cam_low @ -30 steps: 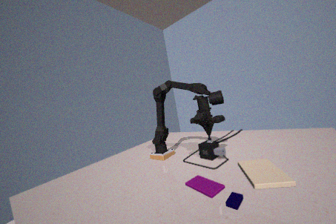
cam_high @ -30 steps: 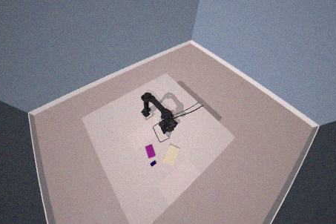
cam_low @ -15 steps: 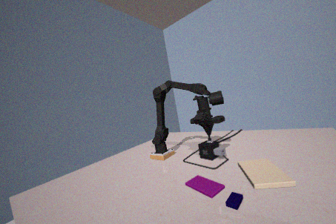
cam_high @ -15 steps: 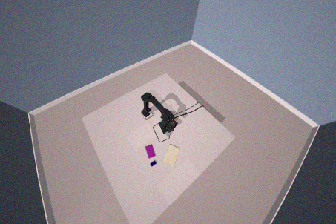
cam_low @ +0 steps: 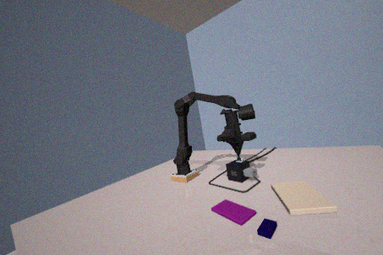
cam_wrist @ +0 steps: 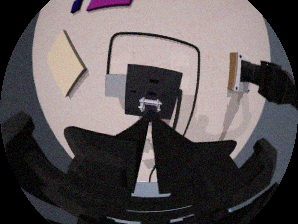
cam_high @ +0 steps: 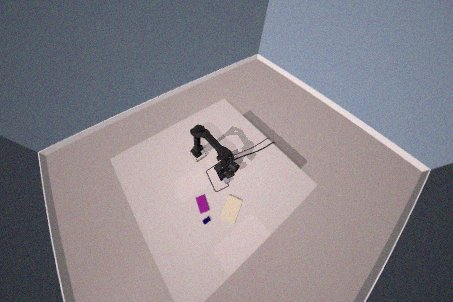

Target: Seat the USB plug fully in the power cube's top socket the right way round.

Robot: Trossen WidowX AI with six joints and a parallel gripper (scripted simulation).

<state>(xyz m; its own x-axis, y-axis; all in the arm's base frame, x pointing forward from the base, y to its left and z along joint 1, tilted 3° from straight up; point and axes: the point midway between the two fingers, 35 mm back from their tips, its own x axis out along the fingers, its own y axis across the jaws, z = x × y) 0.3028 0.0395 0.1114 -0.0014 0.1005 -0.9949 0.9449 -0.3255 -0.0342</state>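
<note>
The USB plug lies 2 cm below my gripper tip. From my gripper tip the other things lie so: magenta flat block 4 cm ahead, 29 cm to the right, 10 cm below; dark blue block 15 cm ahead, 35 cm to the right, 10 cm below; tan flat slab 23 cm ahead, 17 cm to the right, 10 cm below.
</note>
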